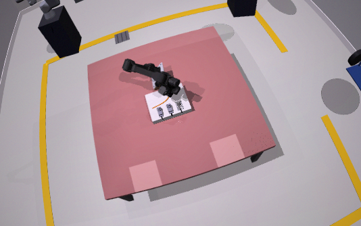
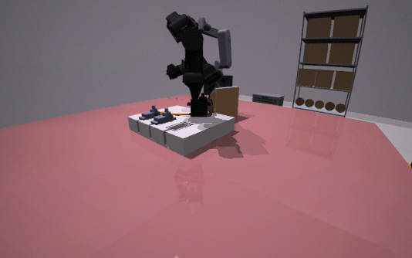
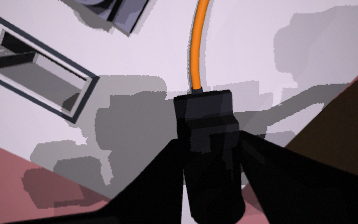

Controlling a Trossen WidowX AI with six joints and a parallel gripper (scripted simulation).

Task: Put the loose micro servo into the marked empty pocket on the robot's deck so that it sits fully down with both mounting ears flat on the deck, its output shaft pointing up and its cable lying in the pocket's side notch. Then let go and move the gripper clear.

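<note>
Now: the white deck block 10 mm ahead of my gripper tip, 30 mm to the right of it and 70 mm below it.
</note>
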